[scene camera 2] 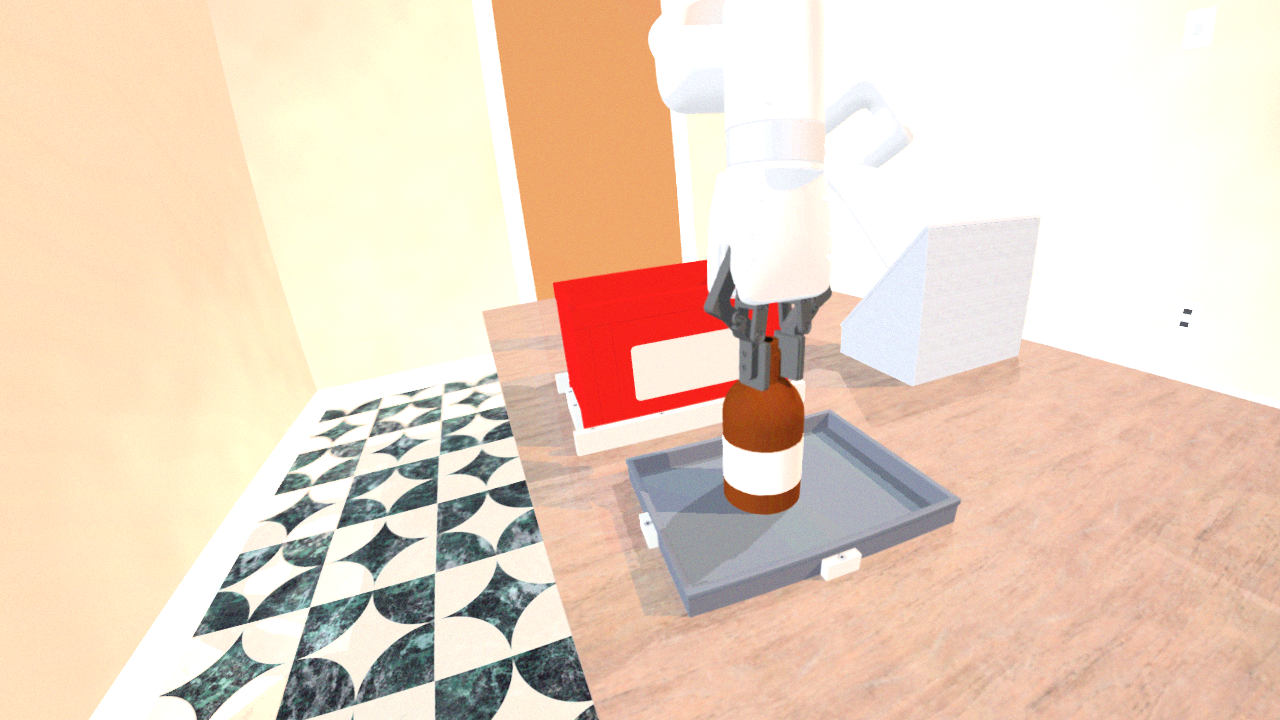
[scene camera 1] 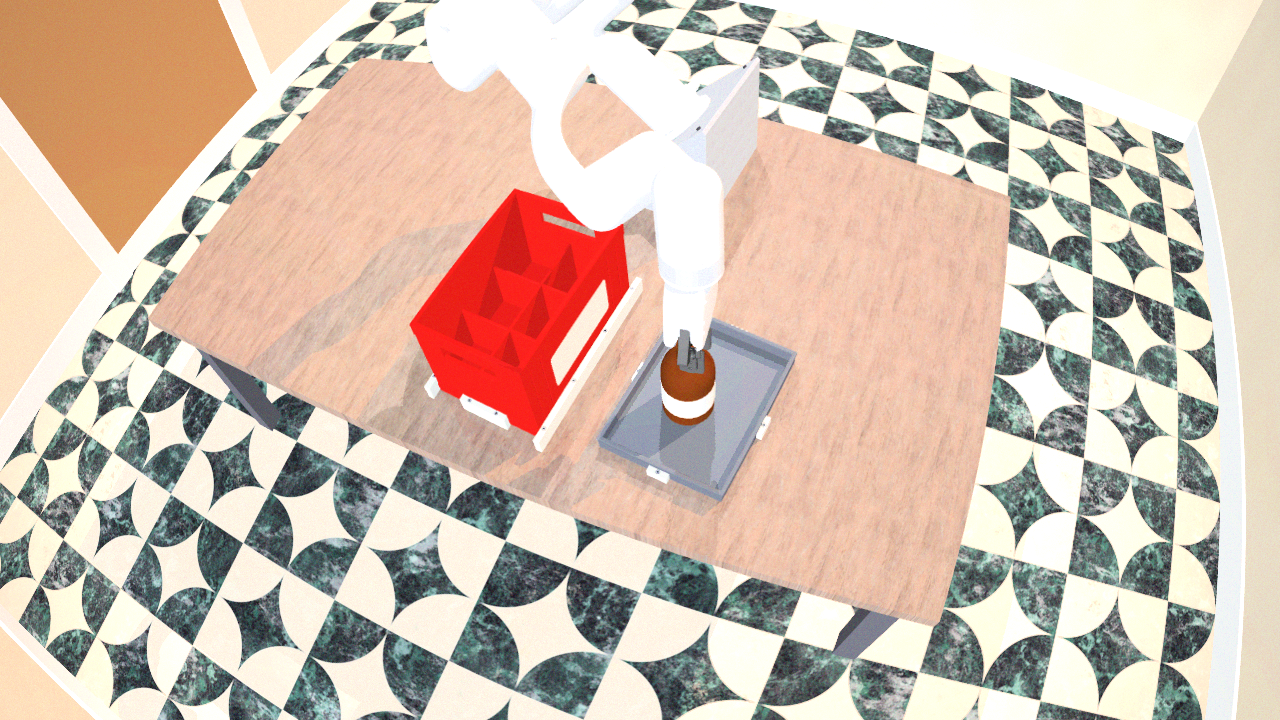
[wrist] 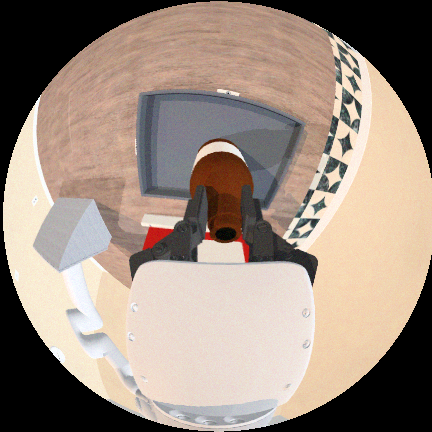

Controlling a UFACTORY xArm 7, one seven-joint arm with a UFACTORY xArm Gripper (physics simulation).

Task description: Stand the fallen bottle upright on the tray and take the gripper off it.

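Where they show: gripper, fingertip midpoint: (scene camera 2: 770,381) (scene camera 1: 695,358) (wrist: 223,196); arm's base, link origin: (scene camera 2: 927,273) (scene camera 1: 683,121) (wrist: 67,250).
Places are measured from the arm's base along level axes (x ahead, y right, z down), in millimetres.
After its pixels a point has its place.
Observation:
A brown bottle (scene camera 1: 687,385) {z 29, x 461, y -176 mm} (scene camera 2: 762,420) {z 35, x 451, y -194 mm} (wrist: 221,172) {z 24, x 427, y -195 mm} with a white label stands upright inside the grey tray (scene camera 1: 660,472) {z 122, x 550, y -171 mm} (scene camera 2: 760,583) {z 124, x 501, y -268 mm} (wrist: 142,145) {z 125, x 304, y -195 mm}. Its base appears to rest on the tray floor, near the side towards the red crate. My gripper (scene camera 1: 691,360) {z 12, x 430, y -176 mm} (scene camera 2: 775,362) {z 12, x 430, y -176 mm} (wrist: 223,196) {z 12, x 430, y -176 mm} points down and is shut on the bottle's neck, one finger on each side. The bottle's open mouth shows between the fingers in the wrist view. The bottle's far side is hidden.
A red crate (scene camera 1: 490,394) {z 67, x 550, y 80 mm} (scene camera 2: 608,358) {z 26, x 522, y 5 mm} (wrist: 156,239) {z 75, x 311, y -12 mm} with empty compartments stands beside the tray, with a white rail (scene camera 1: 581,376) {z 112, x 455, y -12 mm} (scene camera 2: 626,435) {z 123, x 515, y -7 mm} between them. A grey wedge-shaped block (scene camera 1: 735,134) {z 16, x -17, y -87 mm} (scene camera 2: 971,300) {z 25, x 9, y -85 mm} (wrist: 75,232) {z 27, x 108, y -68 mm} stands further back on the wooden table (scene camera 1: 877,295) {z 137, x 137, y -387 mm} (scene camera 2: 1074,537) {z 137, x 241, y -359 mm} (wrist: 100,125) {z 137, x 204, y -254 mm}. White blocks sit against the tray's sides.

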